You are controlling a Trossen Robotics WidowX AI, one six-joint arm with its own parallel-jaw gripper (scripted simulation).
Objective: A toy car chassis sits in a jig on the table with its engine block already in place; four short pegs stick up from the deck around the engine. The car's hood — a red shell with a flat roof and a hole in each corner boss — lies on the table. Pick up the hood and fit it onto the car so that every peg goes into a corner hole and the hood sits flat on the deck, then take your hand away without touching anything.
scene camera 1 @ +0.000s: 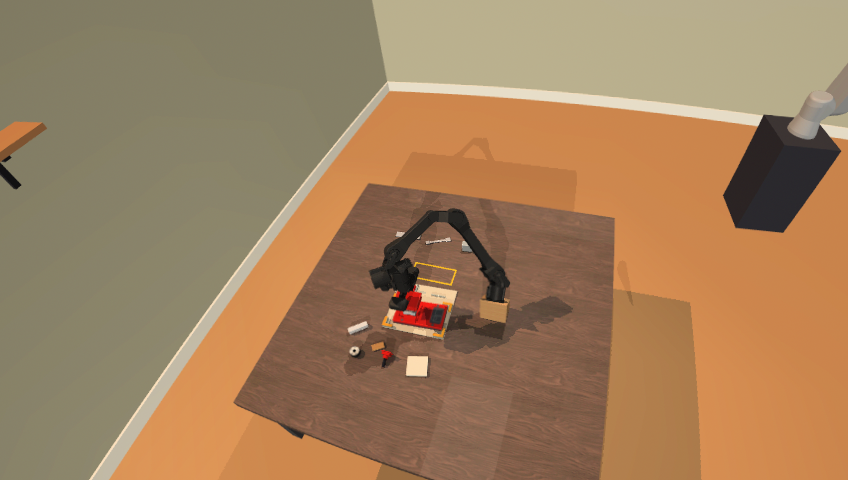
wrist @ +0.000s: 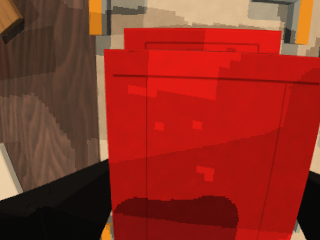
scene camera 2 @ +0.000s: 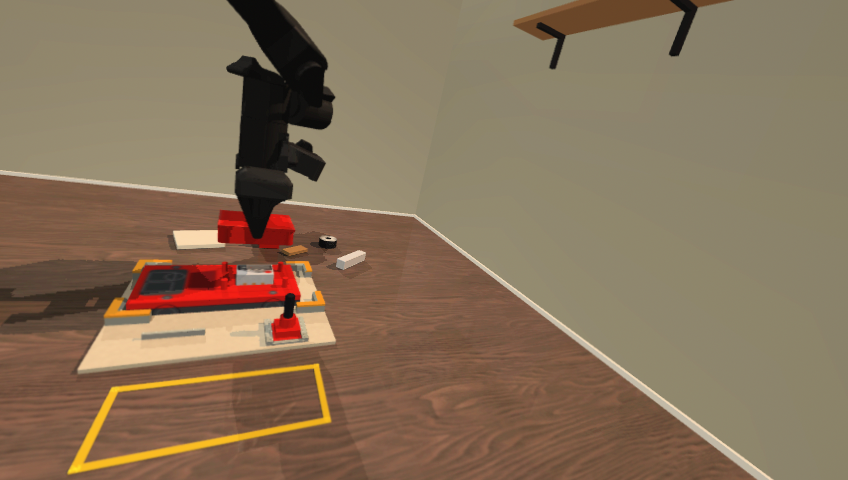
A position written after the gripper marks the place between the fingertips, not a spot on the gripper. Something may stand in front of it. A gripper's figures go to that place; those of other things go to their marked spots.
Scene:
The gripper [scene camera 2: 255, 229]: 0.54 m from the lens. A hood [scene camera 2: 232, 227] is 0.50 m from the lens. A grey engine block [scene camera 2: 246, 274] is 0.54 m from the lens. A tile [scene camera 2: 194, 239] is 0.75 m from the lens. The marked spots on the hood and the tile are 0.26 m apart.

